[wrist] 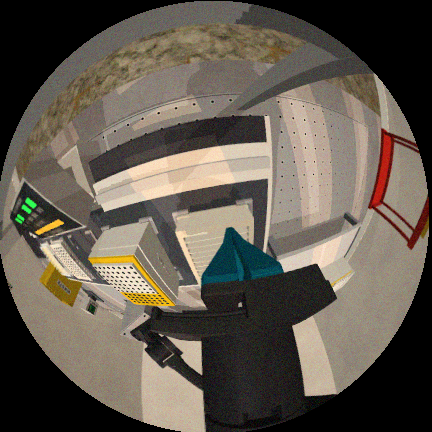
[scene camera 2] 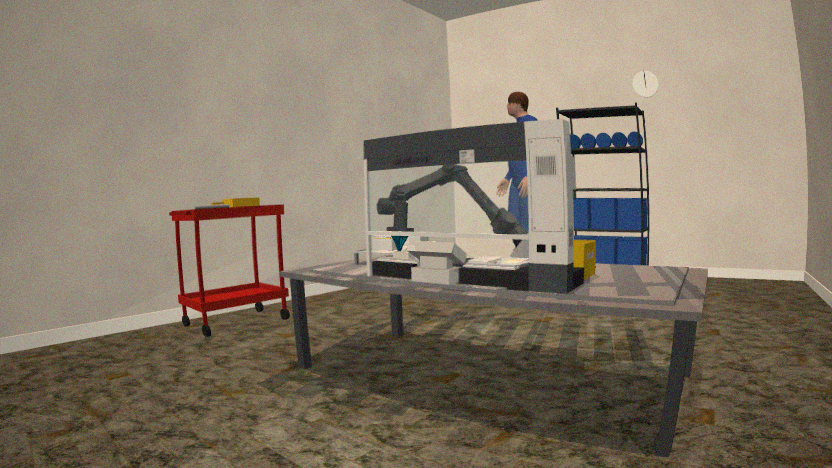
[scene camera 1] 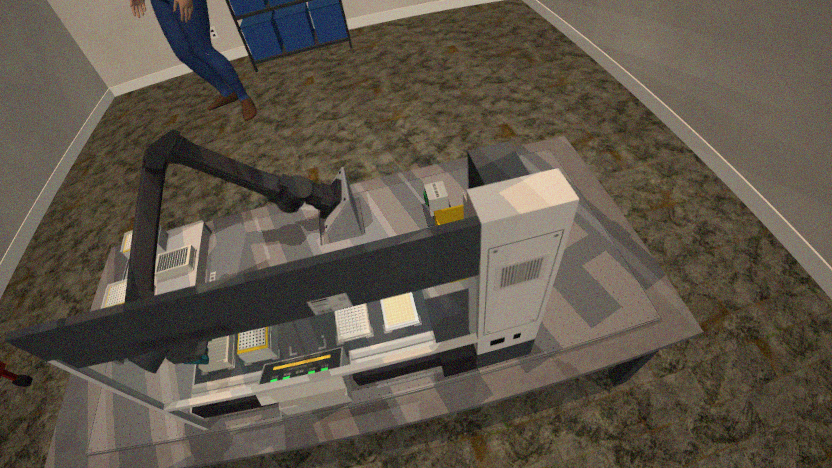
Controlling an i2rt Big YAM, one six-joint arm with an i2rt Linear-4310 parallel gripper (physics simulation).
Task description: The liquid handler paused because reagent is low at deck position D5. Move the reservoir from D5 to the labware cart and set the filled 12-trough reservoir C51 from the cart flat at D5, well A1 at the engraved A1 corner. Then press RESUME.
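Observation:
The cream ribbed reservoir sits at the end of the handler deck, beside the yellow-rimmed tip rack. My gripper is shut and empty, its teal fingertips together and pointing down at the reservoir; whether they touch it I cannot tell. In scene camera 1 the beam hides most of the gripper. Another reservoir, with dark troughs, stands on the pale raised-edge platform behind the handler. The handler's screen shows an amber bar and green blocks; its text is unreadable.
The handler's dark beam spans above the deck to the white tower. Two plates sit farther along the deck. A yellow box stands behind. A red cart and a person are beyond the table.

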